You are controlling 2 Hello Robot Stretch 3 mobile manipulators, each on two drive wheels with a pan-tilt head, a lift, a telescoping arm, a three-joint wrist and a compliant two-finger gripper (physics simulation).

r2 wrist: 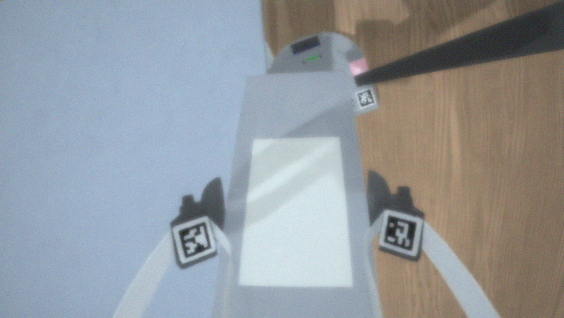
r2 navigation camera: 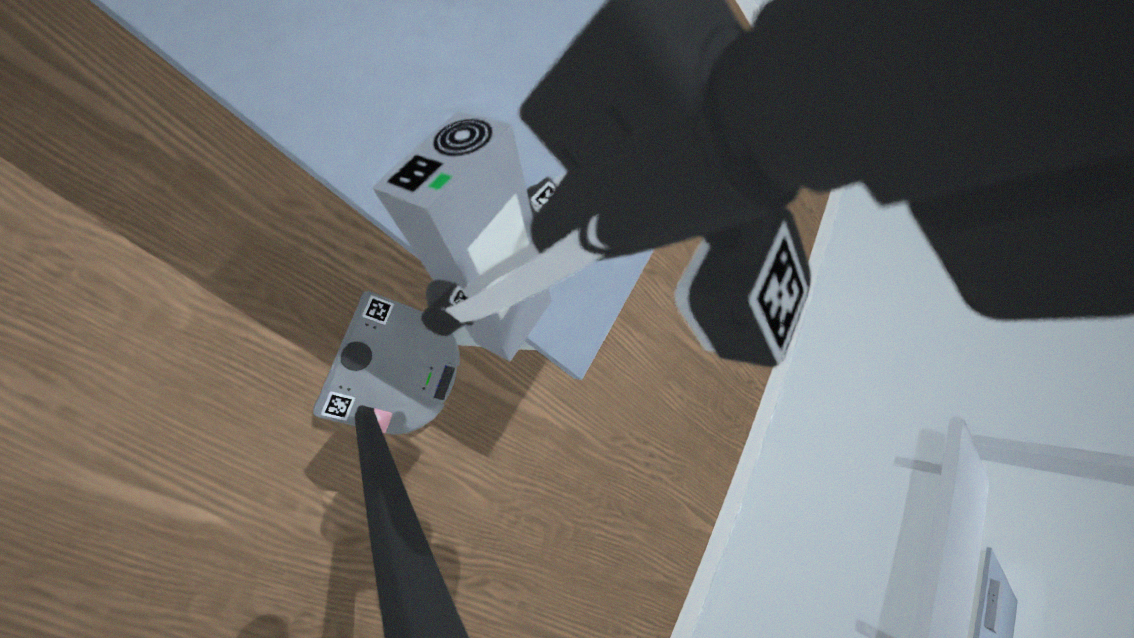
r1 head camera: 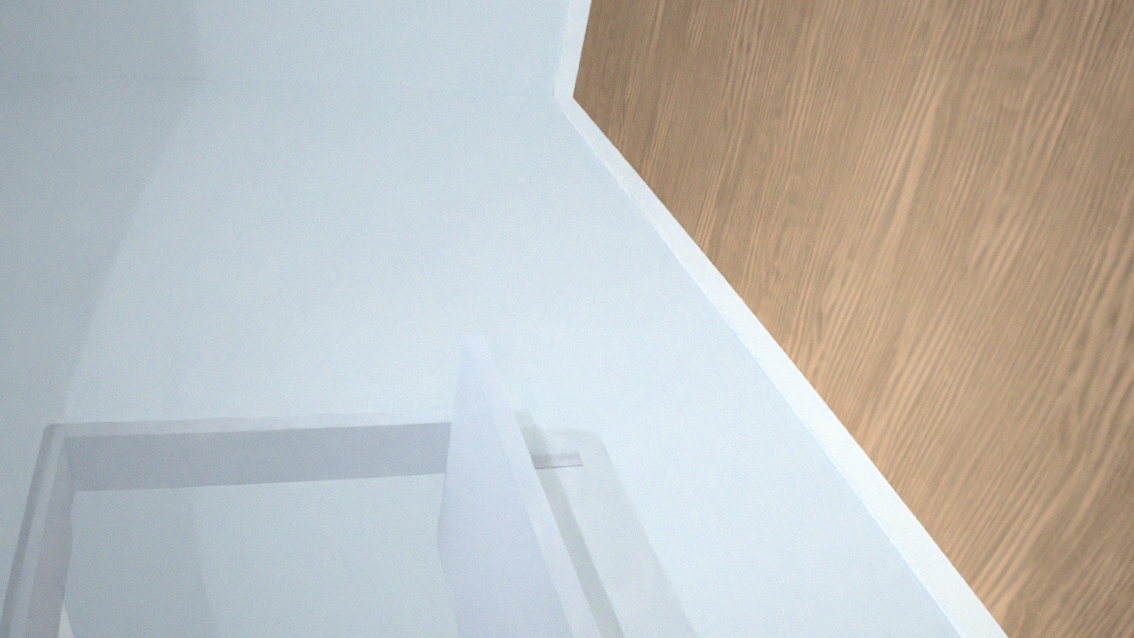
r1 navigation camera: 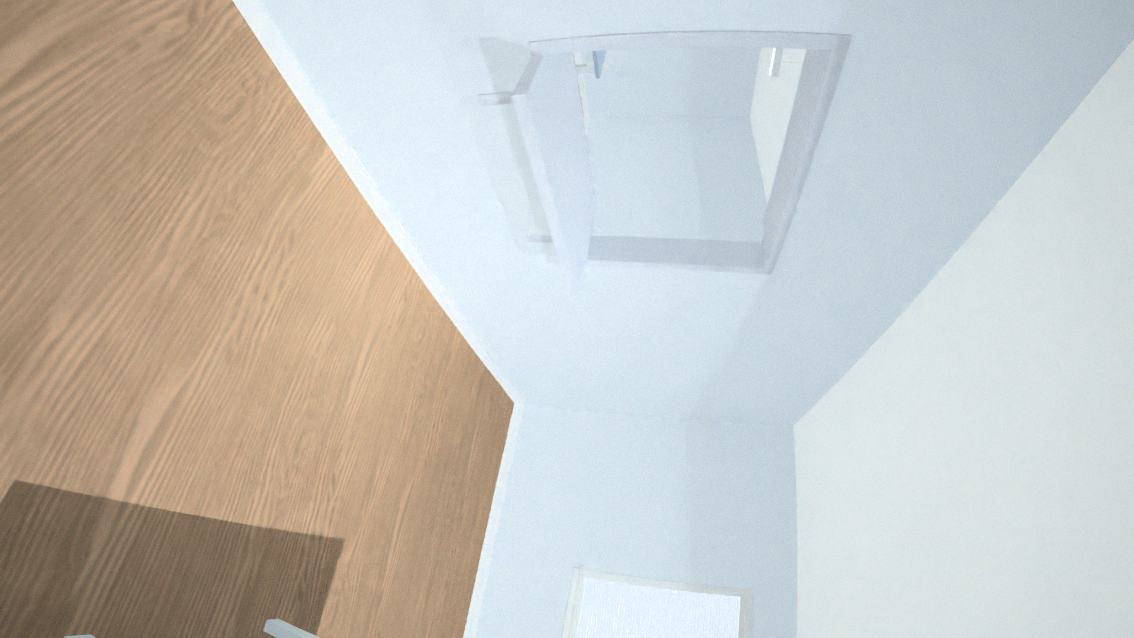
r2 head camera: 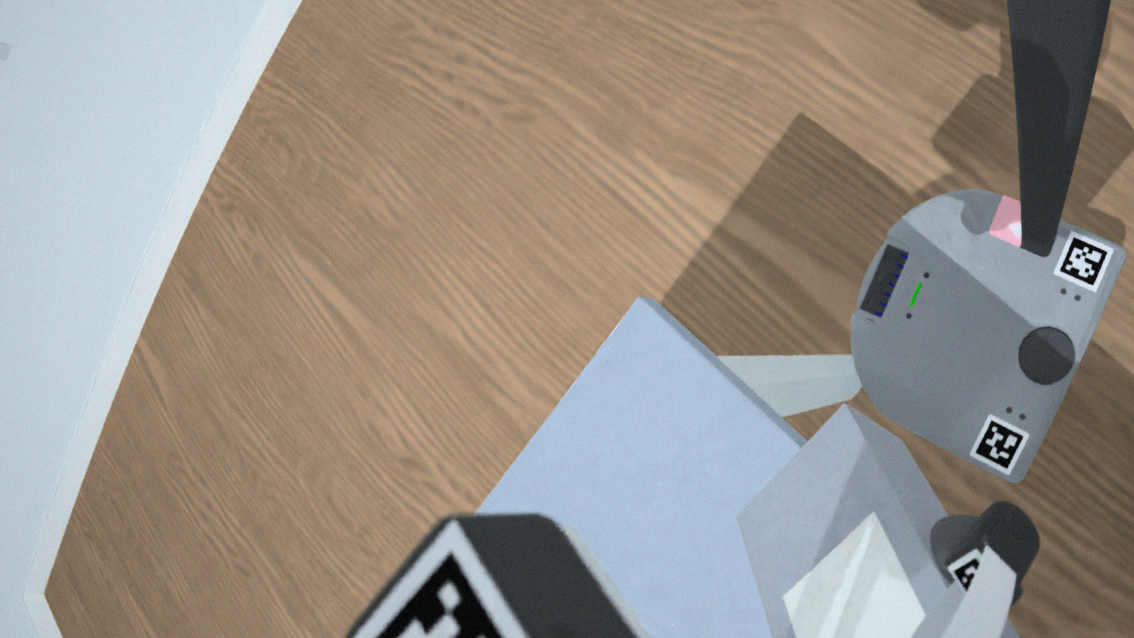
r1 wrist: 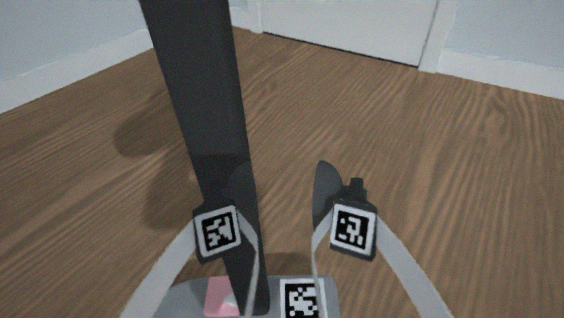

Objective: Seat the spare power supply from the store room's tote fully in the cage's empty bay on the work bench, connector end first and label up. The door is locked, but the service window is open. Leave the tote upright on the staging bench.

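The spare power supply (r2 head camera: 824, 491) (r2 navigation camera: 440, 230) (r2 wrist: 295, 107) is a grey box with a white label on the face toward the wrist camera. In the r2 navigation view its end with the socket, fan grille and green patch shows. The r2 gripper (r2 navigation camera: 495, 249) (r2 wrist: 297, 200) is shut on its sides and holds it over the edge of a pale blue bench (r2 head camera: 618, 444) (r2 navigation camera: 285, 71) (r2 wrist: 125, 125). The r1 gripper (r1 wrist: 283, 192) is open and empty over the floor. The service window frame (r1 head camera: 253, 456) (r1 navigation camera: 795, 158) (r2 navigation camera: 1054, 460) surrounds an open passage. The tote and cage do not show.
A hinged panel (r1 head camera: 491, 491) (r1 navigation camera: 559, 158) (r2 navigation camera: 955, 539) stands out beside the window opening. The r2 base (r2 head camera: 943, 341) (r2 navigation camera: 396, 357) and mast (r2 navigation camera: 396, 507) are near the bench. The r1 mast (r1 wrist: 200, 90) rises left of its gripper. A white door (r1 wrist: 345, 25) is at the back.
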